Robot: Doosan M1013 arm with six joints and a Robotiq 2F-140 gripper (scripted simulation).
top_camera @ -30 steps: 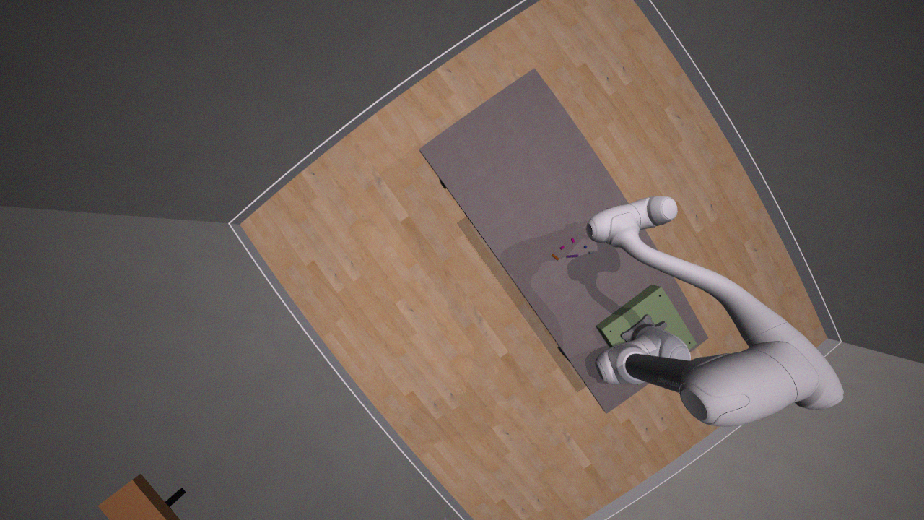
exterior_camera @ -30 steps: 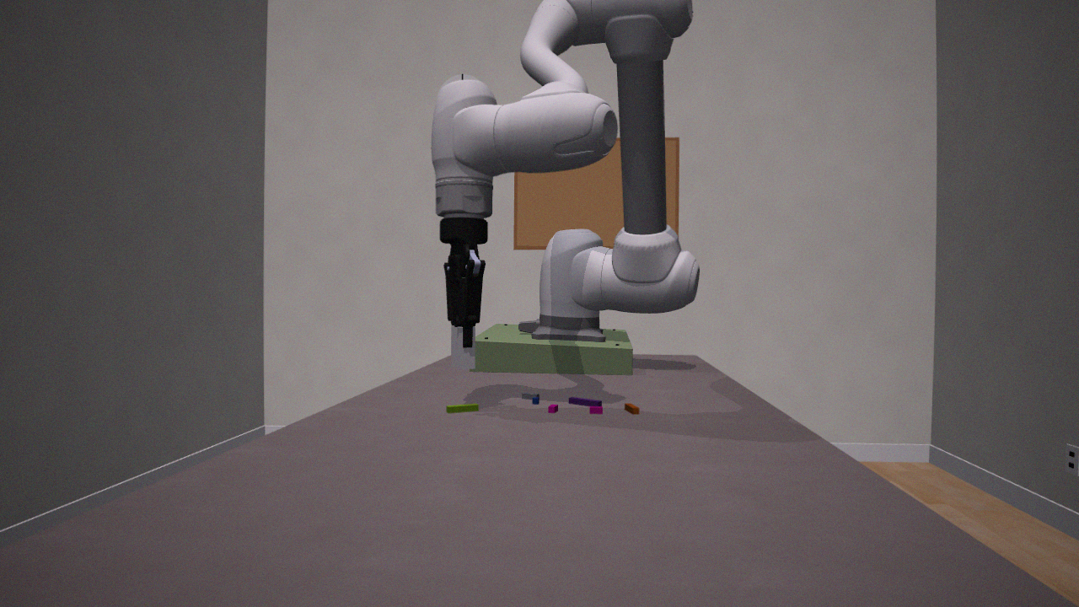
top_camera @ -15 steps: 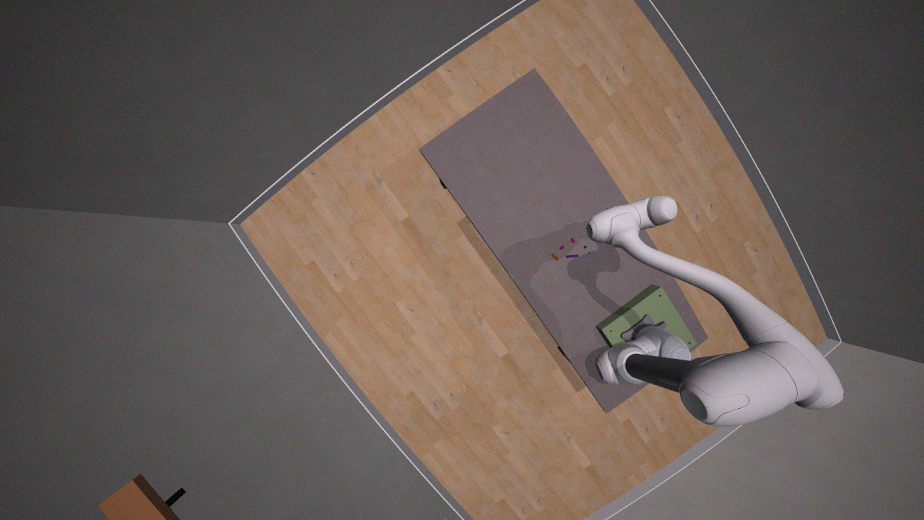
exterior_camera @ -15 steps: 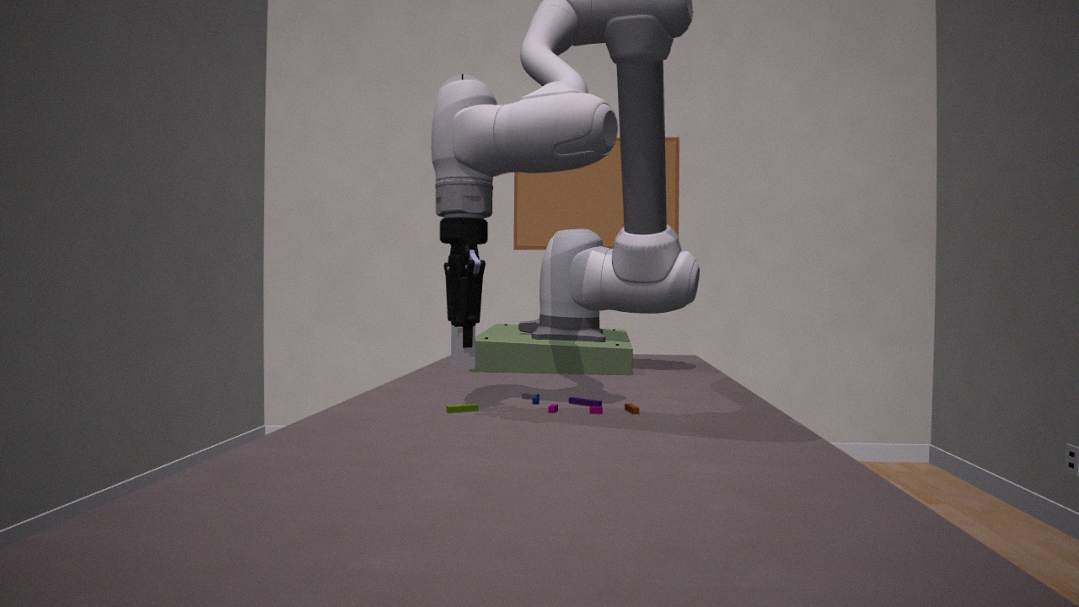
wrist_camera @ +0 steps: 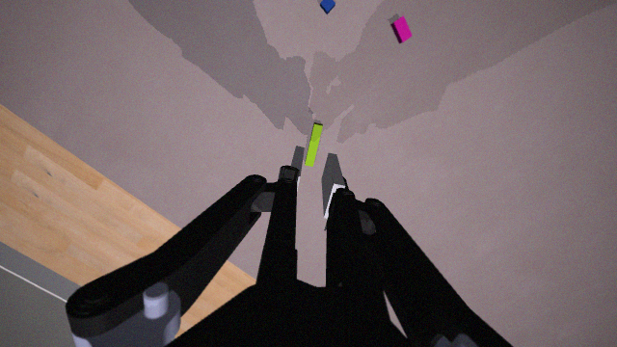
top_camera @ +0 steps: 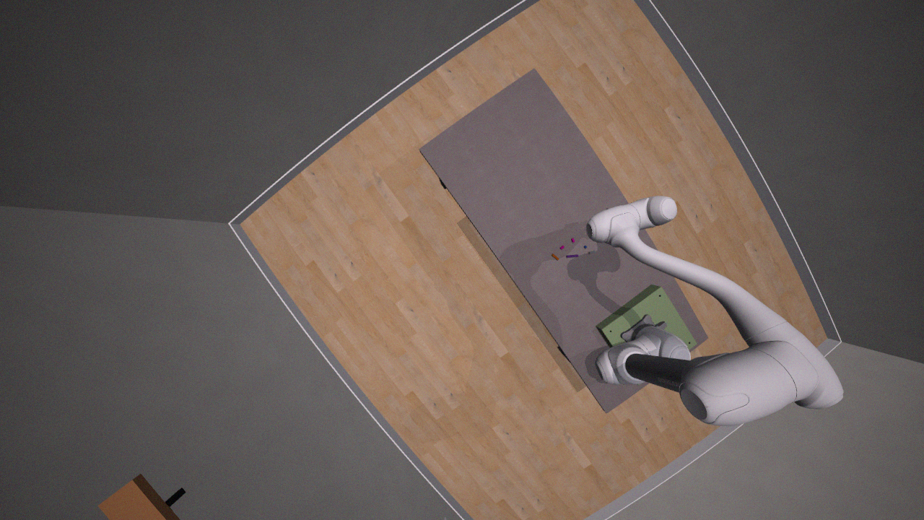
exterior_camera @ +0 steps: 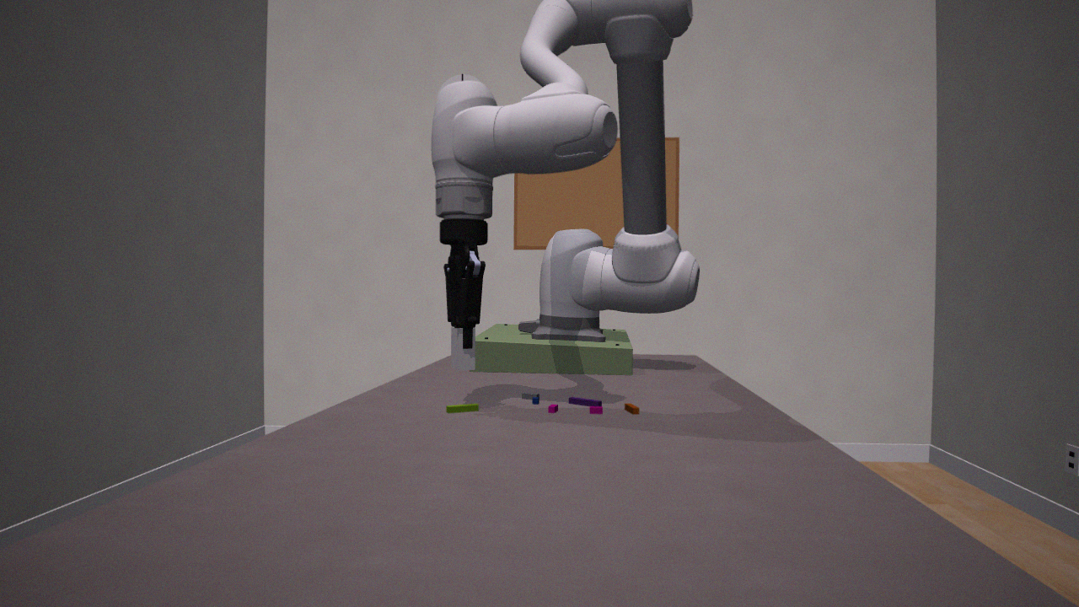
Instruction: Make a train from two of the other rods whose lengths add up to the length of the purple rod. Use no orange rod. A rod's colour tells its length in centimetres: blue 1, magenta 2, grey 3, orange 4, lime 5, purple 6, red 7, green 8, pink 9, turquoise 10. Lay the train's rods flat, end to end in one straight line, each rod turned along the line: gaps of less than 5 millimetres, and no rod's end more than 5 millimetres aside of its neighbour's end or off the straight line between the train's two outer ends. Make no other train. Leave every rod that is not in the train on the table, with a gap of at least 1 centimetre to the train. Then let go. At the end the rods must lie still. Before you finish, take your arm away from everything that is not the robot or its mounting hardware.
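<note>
My gripper is now 100 mm above the lime rod. Also, from my hand: blue rod 110 mm to the left, 100 mm below, 80 mm behind; purple rod 200 mm to the left, 100 mm below, 80 mm behind; grey rod 130 mm behind, 100 mm to the left, 100 mm below.
</note>
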